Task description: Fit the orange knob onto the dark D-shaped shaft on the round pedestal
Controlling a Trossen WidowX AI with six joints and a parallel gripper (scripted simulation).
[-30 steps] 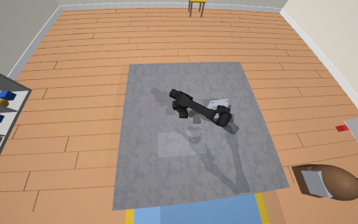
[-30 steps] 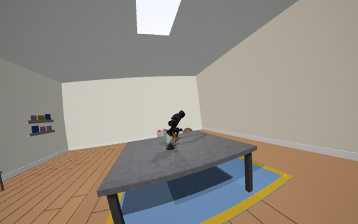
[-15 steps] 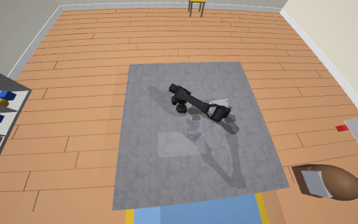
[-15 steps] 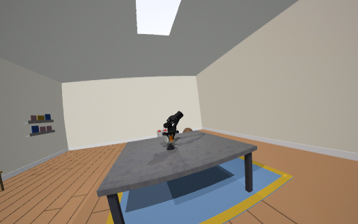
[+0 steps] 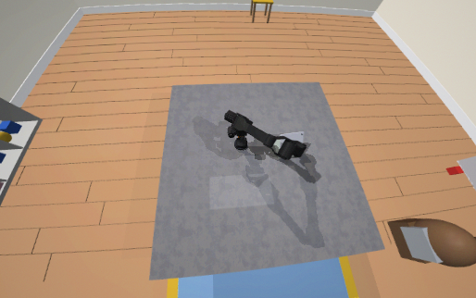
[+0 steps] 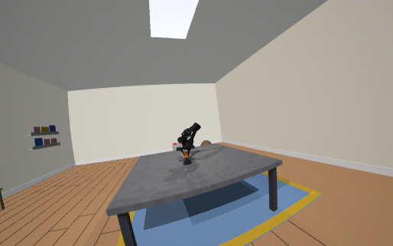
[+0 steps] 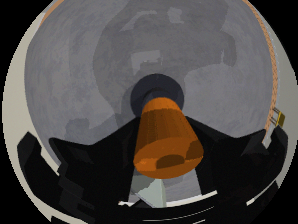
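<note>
My gripper tip is now 50 mm above the dark round pedestal. Round my gripper tip: orange knob (20 mm above).
</note>
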